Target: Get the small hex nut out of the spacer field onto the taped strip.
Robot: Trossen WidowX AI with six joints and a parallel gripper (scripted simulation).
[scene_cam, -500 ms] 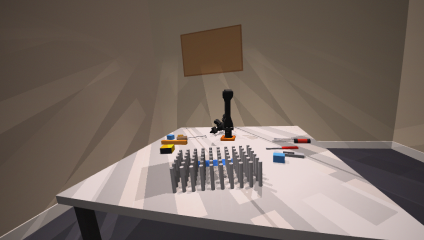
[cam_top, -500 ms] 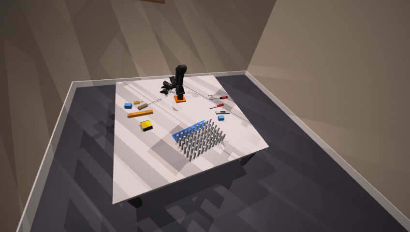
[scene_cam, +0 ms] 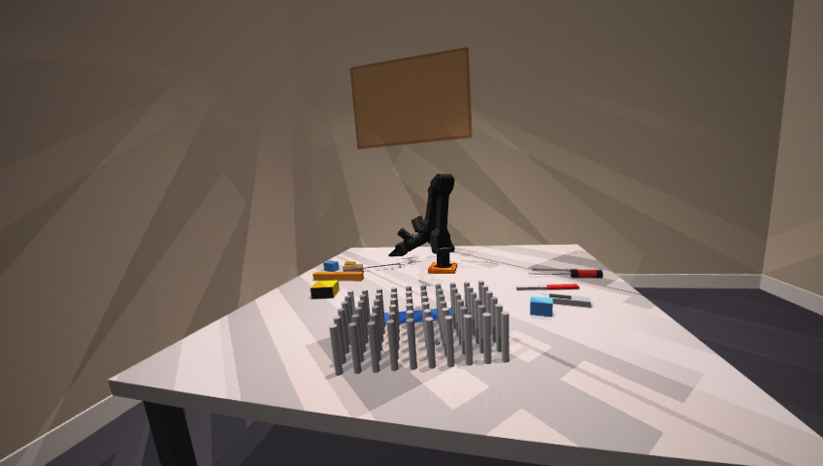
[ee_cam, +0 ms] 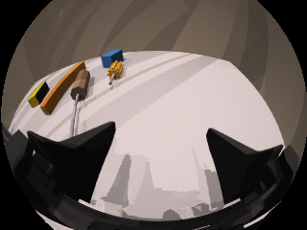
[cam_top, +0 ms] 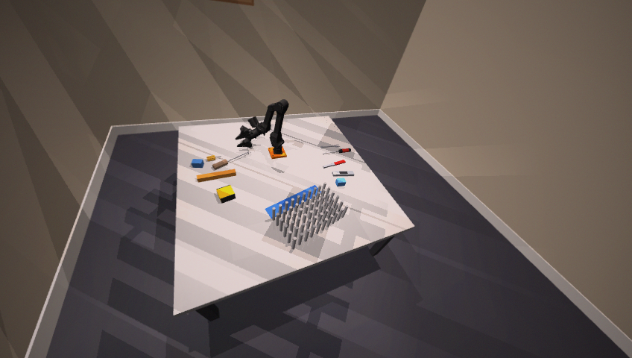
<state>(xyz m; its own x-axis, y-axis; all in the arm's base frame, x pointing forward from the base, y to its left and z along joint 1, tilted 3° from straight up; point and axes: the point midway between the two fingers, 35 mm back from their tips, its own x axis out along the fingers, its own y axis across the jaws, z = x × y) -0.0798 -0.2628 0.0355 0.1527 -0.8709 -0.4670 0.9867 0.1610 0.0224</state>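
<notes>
Now: the wooden-handled tool 140 mm ahead of my gripper tip and 30 mm below it. The rest, counted from my gripper tip: orange bar: 300 mm ahead, 100 mm to the right, 20 mm below; then black block: 450 mm ahead, 40 mm to the right, 20 mm below; then short orange-handled tool: 130 mm ahead, 150 mm to the right, 20 mm below.
</notes>
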